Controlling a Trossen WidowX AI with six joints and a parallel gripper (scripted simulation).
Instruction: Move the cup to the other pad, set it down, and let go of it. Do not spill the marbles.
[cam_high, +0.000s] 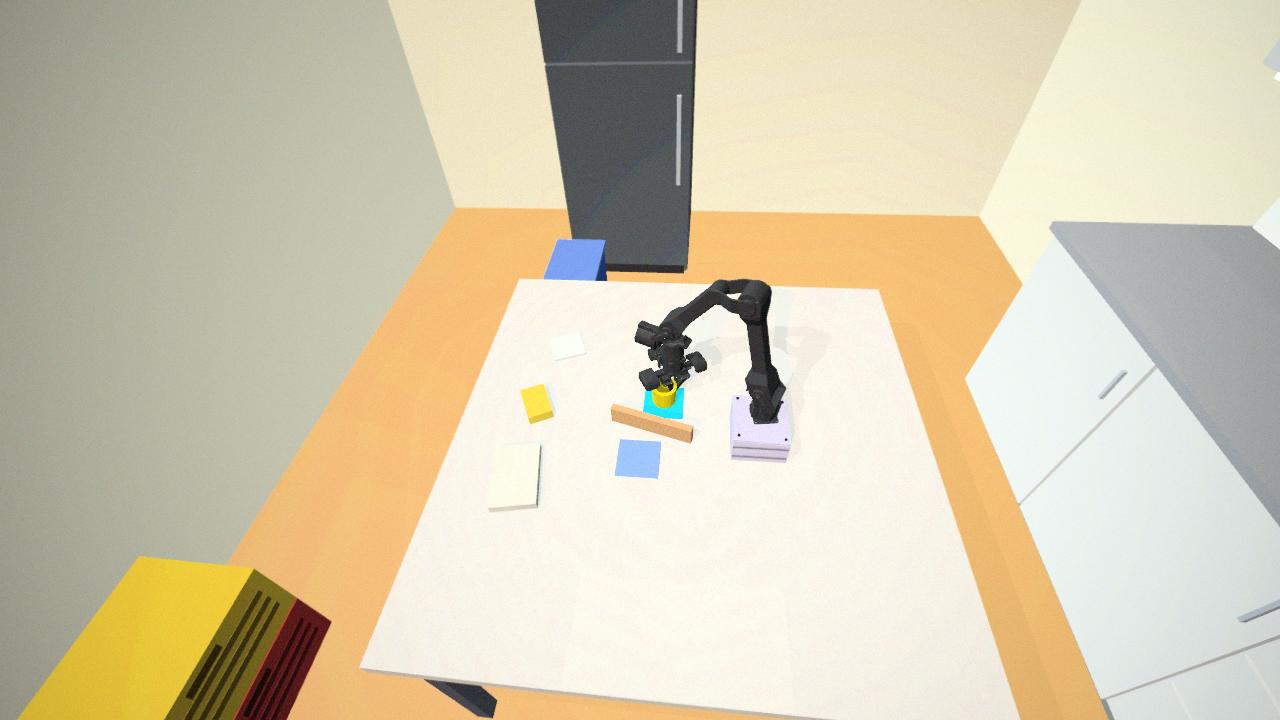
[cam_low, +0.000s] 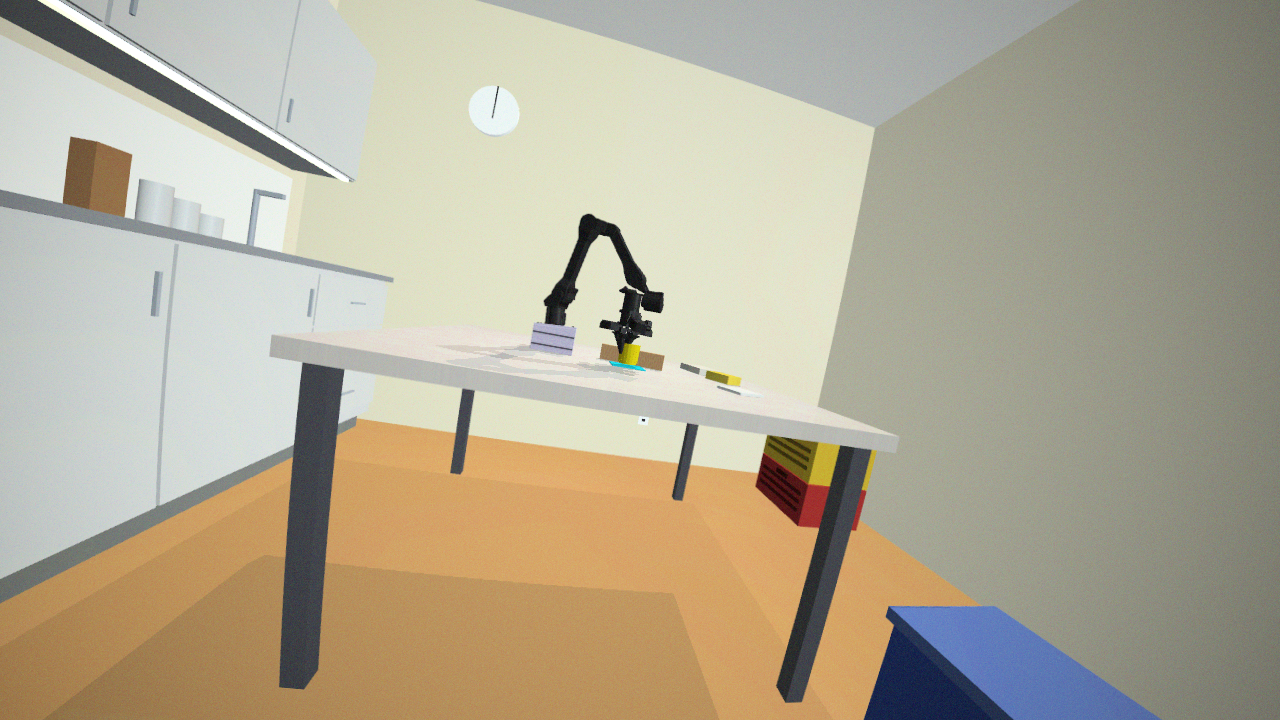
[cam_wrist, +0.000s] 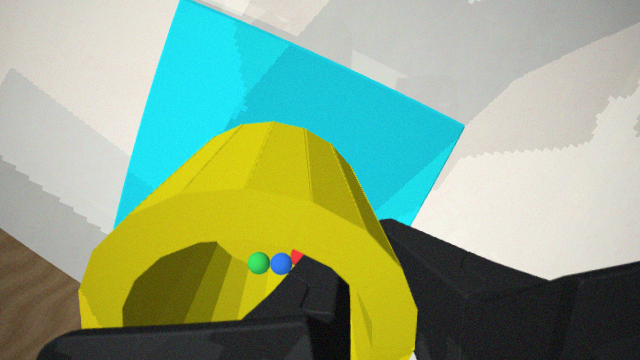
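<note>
Now: the yellow cup 2 cm ahead of my gripper tip and 1 cm to the left of it. From my gripper tip the other things lie so: red marble 2 cm to the left, 2 cm below, 1 cm ahead; blue marble 3 cm to the left, 2 cm below, 2 cm ahead; green marble 3 cm to the left, 3 cm ahead, 2 cm below.
</note>
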